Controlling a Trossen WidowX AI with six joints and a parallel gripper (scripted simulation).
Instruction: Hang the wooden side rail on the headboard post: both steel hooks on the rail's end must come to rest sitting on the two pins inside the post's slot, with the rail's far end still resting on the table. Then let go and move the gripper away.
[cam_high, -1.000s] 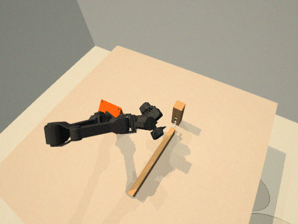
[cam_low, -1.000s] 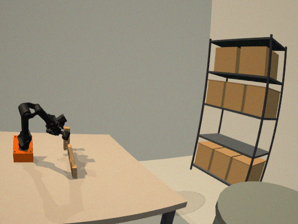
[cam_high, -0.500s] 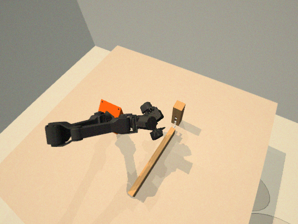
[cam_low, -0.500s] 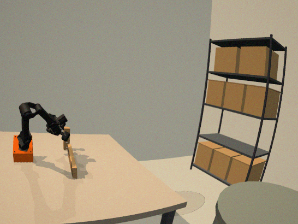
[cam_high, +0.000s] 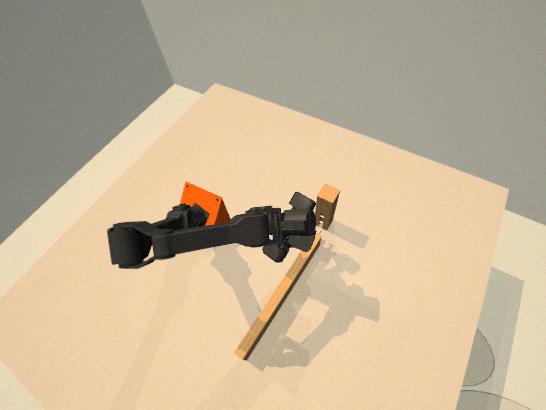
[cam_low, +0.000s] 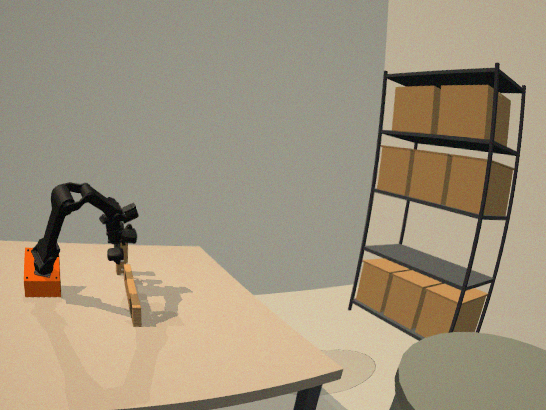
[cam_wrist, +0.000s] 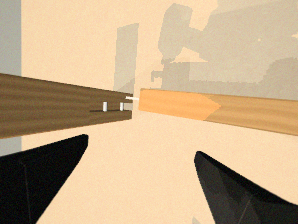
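Now: gripper tip 1 cm short of the headboard post, 12 cm to the right of it and 4 cm above it.
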